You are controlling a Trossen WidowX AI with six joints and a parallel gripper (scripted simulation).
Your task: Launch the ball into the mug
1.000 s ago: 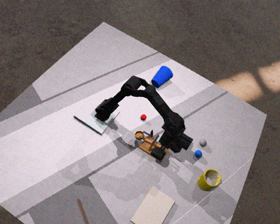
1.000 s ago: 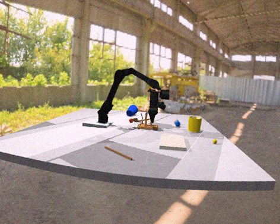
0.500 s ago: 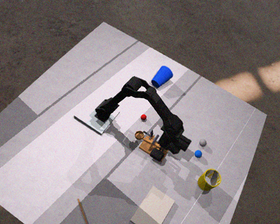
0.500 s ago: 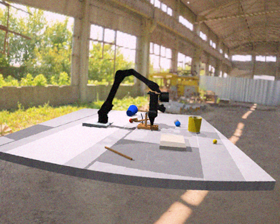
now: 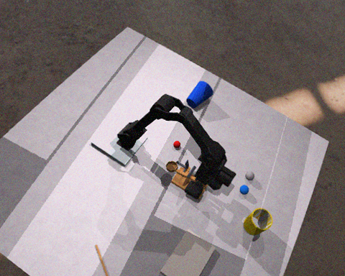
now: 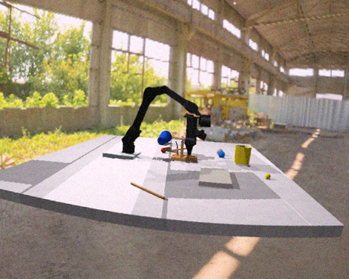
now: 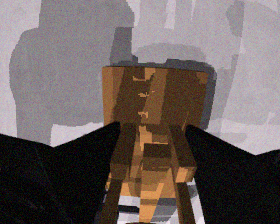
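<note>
The red ball is 17 cm behind my gripper tip, 13 cm to the left of it and 2 cm below it. The rest, counted from my gripper tip: blue ball 19 cm ahead, 11 cm to the left, 1 cm below; then wooden catapult 7 cm behind, 2 cm to the left, 2 cm above; then grey ball 19 cm ahead, 19 cm to the left, 1 cm below.
</note>
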